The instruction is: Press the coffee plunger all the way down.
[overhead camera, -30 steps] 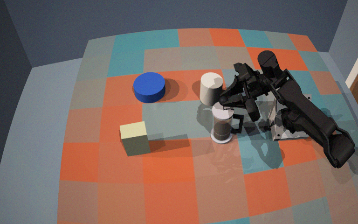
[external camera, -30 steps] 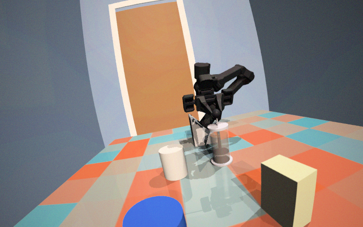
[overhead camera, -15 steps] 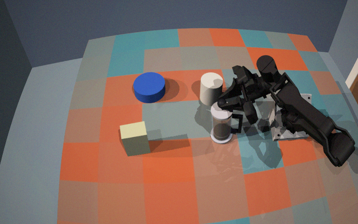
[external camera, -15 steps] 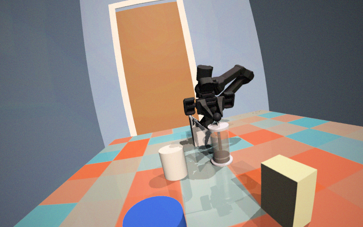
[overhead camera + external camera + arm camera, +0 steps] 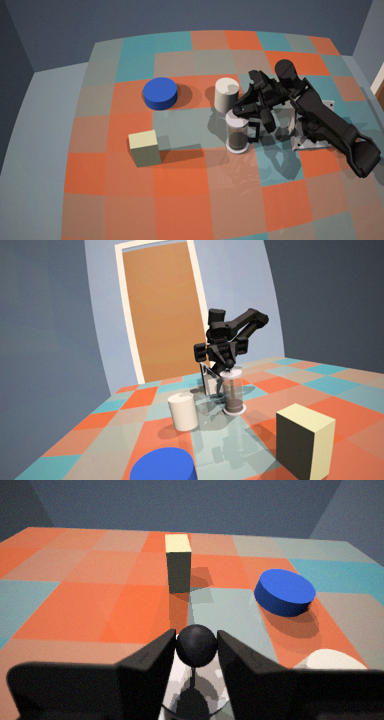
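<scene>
Right now my gripper tip is 8 cm above the glass coffee press, 3 cm past it and 1 cm to the right of it. From my gripper tip the other things lie so: white cylinder 16 cm to the right, 12 cm below, 2 cm behind.
</scene>
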